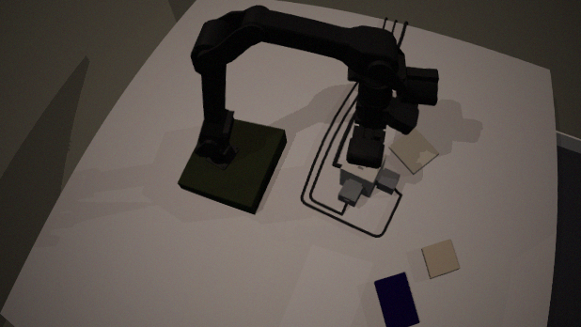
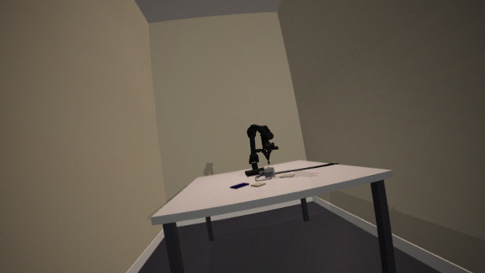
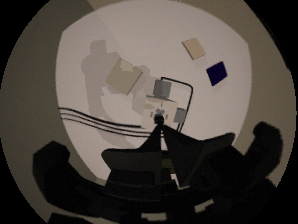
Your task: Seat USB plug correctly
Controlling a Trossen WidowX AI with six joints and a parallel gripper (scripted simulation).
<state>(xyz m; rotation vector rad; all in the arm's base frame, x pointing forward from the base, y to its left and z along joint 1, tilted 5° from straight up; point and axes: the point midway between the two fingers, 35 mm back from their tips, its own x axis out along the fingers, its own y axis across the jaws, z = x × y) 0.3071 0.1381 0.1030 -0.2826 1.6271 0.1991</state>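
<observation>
Right now the USB plug is 2 cm below my gripper tip. The rest, counted from my gripper tip: card (21 cm ahead, 23 cm to the right, 13 cm below).
</observation>
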